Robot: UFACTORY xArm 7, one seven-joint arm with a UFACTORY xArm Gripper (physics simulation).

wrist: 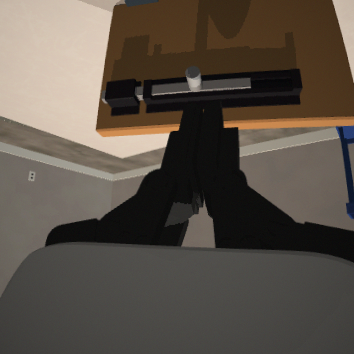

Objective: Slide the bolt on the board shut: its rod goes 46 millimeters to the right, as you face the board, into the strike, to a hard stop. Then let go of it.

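Places are measured from the arm's base along level axes (x back, y right, z up), in metres.
Where they show: gripper, fingertip midpoint: (207, 126).
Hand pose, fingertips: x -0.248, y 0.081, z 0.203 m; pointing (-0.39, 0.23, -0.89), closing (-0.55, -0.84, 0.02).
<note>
Each offset is from my fingertips to the top centre of the thing. "spot": to the spot under its first point.
The bolt's dark housing {spot: dx -0.093, dy +0.058, dz -0.082 m} (225, 96) runs across the lower part of the brown board {dx -0.102, dy +0.071, dz -0.057 m} (270, 55) in the wrist view. The grey rod {spot: dx -0.088, dy +0.054, dz -0.091 m} (225, 84) shows in its slot, with a pale round knob {dx -0.062, dy +0.070, dz -0.086 m} (194, 77) standing out from it. The rod crosses the small gap at the housing's left end in the picture and enters the black strike {spot: dx -0.023, dy +0.131, dz -0.087 m} (121, 92); a light tip shows at the strike's far side. My gripper (207, 126) is shut and empty. Its fingertips show just below the knob and look apart from it, over the housing's lower edge.
A blue frame-like object (346, 165) stands at the right edge of the view. Part of a blue-grey thing {spot: dx -0.039, dy +0.137, dz -0.227 m} (141, 2) shows above the board's top edge in the picture. Walls and a wall socket (31, 176) are in the background.
</note>
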